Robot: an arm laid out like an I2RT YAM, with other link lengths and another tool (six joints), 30 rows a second.
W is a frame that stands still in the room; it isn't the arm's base.
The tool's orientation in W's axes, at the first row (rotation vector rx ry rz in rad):
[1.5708 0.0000 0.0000]
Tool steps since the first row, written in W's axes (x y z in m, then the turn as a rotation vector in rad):
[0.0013 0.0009 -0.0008 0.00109 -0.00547 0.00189]
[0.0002 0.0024 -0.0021 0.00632 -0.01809 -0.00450]
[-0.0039 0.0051 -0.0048 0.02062 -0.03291 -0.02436]
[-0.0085 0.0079 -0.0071 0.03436 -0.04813 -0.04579]
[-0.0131 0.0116 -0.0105 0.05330 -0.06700 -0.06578]
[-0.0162 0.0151 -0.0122 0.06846 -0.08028 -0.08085]
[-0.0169 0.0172 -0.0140 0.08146 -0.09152 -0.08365]
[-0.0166 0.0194 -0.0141 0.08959 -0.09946 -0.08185]
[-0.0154 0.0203 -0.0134 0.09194 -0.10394 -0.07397]
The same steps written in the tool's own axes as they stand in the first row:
[0.0013 -0.0008 -0.0009 0.00109 0.00189 0.00547]
[0.0002 -0.0021 -0.0024 0.00632 -0.00450 0.01809]
[-0.0039 -0.0048 -0.0051 0.02062 -0.02436 0.03291]
[-0.0085 -0.0071 -0.0079 0.03436 -0.04579 0.04813]
[-0.0131 -0.0105 -0.0116 0.05330 -0.06578 0.06700]
[-0.0162 -0.0122 -0.0151 0.06846 -0.08085 0.08028]
[-0.0169 -0.0140 -0.0172 0.08146 -0.08365 0.09152]
[-0.0166 -0.0141 -0.0194 0.08959 -0.08185 0.09946]
[-0.0154 -0.0134 -0.0203 0.09194 -0.07397 0.10394]

